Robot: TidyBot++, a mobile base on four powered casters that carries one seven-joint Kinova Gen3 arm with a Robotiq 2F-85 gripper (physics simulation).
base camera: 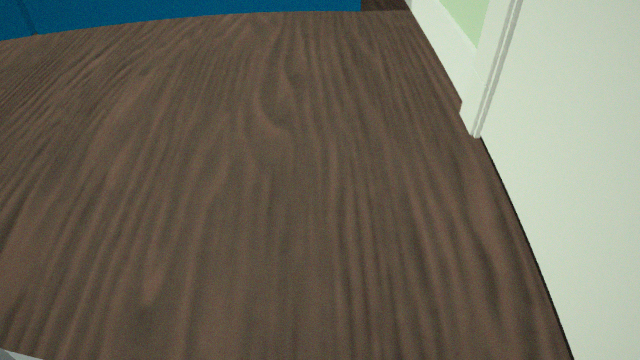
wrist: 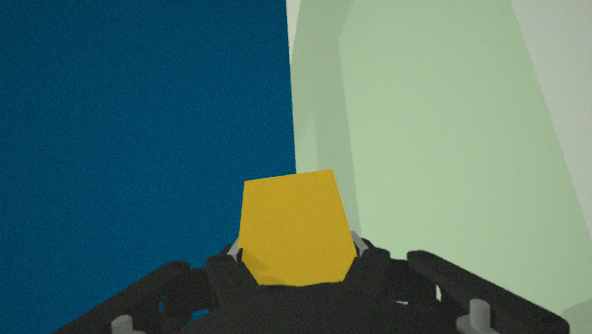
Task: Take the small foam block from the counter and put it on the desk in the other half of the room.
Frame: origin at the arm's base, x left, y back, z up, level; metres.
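Seen in the pictures: gripper, fingertip midpoint: [wrist: 297,248].
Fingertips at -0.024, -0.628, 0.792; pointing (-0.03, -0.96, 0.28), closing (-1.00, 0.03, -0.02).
A point is followed by its place in that frame, as x, y, z.
The yellow foam block [wrist: 297,225] @(-0.024, -0.602, 0.806) is at the lower middle of the wrist view, between the two fingers. My gripper [wrist: 297,248] @(-0.024, -0.628, 0.792) is shut on it, with a fingertip pressed against each side. The lower end of the block is hidden by the gripper's body. The gripper and the block do not show in the base camera view. The counter and the desk cannot be made out in either view.
A blue panel [base camera: 190,7] @(0.385, -1.006, -0.371) [wrist: 140,110] @(0.309, -1.012, 1.101) stands ahead and to the left. A pale door or wall surface [base camera: 570,150] @(-0.233, -0.368, -0.260) runs close along the right. A light green wall [wrist: 450,125] @(-0.222, -0.736, 0.918) fills the right of the wrist view. The floor [base camera: 280,200] @(0.064, -0.404, -0.396) is dark wood.
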